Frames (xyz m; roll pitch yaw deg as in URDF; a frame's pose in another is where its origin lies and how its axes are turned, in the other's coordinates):
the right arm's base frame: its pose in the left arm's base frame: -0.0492 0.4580 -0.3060 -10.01 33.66 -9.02
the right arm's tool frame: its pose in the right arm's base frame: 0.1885 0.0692 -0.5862 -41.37 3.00 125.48
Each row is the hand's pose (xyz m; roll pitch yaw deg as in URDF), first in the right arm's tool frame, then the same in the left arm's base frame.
Working: the right arm's tool frame: its pose in the left arm's base frame: -0.2221 0.4513 -0.9010 -8.52 -9.25 117.64

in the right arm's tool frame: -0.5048 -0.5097 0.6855 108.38 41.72 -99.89
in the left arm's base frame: 0.4217 0.0894 -0.2384 121.20 34.24 24.99
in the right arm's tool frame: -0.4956 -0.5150 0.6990 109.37 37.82 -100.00
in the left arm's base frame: 0.4215 0.0969 -0.2230 121.67 30.45 23.89
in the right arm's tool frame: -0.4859 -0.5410 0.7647 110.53 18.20 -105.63
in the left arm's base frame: 0.4363 0.1030 -0.1535 121.99 12.25 14.35
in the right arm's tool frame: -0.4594 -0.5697 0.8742 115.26 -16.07 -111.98
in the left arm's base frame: 0.4433 0.1158 -0.0382 127.79 -20.05 1.07
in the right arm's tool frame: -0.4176 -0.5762 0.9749 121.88 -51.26 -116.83
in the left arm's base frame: 0.4241 0.1341 0.0678 142.20 -52.91 -15.97
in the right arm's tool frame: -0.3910 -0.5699 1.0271 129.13 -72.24 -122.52
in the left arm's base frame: 0.4034 0.1436 0.1221 168.34 -70.20 -42.84
